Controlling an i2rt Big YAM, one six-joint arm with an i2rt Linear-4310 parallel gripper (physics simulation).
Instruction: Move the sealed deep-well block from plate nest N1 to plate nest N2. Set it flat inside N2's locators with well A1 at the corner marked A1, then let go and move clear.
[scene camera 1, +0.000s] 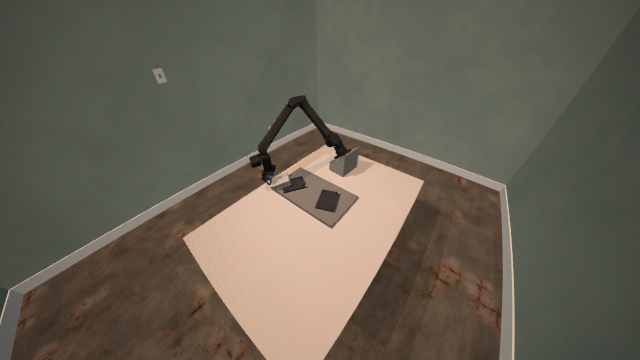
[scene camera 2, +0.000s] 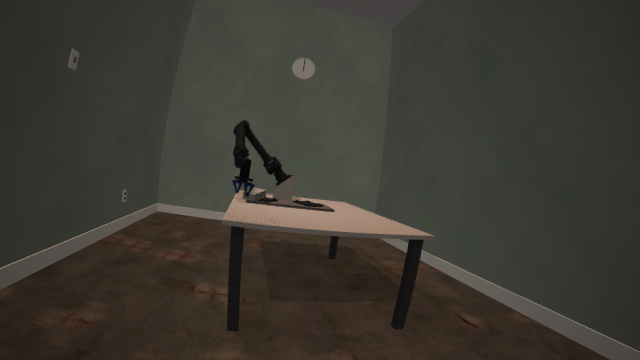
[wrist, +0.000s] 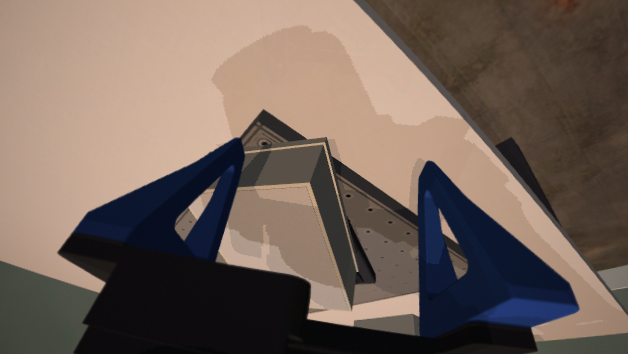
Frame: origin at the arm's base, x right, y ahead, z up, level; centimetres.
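Where they show: gripper, fingertip midpoint: (scene camera 1: 271, 180) (scene camera 2: 241, 194) (wrist: 330, 157); arm's base at its link origin: (scene camera 1: 343, 154) (scene camera 2: 283, 180).
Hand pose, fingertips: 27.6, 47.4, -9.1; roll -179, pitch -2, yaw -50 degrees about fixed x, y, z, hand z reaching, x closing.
Note:
Each offset is from my fingertips to the top centre of the thing, as dx, dy, dz. Level surfaces: height alone.
The pale sealed block {-7.6, -2.7, +4.4} (scene camera 1: 281, 181) (scene camera 2: 257, 194) (wrist: 280, 225) stands at dark nest N1 {-13.5, -8.7, -0.8} (scene camera 1: 298, 185) (scene camera 2: 269, 200) (wrist: 368, 275), near the end of a grey perforated board. Part of N1 shows beside it; how the block is seated cannot be told. Dark nest N2 {-41.4, -12.6, -0.8} (scene camera 1: 328, 200) (scene camera 2: 308, 203) lies on the same board, with no block on it. My gripper (scene camera 1: 268, 181) (scene camera 2: 243, 193) (wrist: 330, 157) is open and empty, pointing down beside the block. In the wrist view the left finger overlaps the block's left side, and a gap separates the right finger from it. Well A1 and the corner mark are not readable.
The grey board {-28.8, -12.5, -2.5} (scene camera 1: 342, 212) (scene camera 2: 327, 208) (wrist: 385, 240) lies on the pale table {dz -3.8} (scene camera 1: 280, 260) (scene camera 2: 360, 222) (wrist: 100, 100). The arm's grey mount (scene camera 1: 345, 164) (scene camera 2: 284, 189) (wrist: 382, 325) stands behind the board. The table edge runs close beside the gripper.

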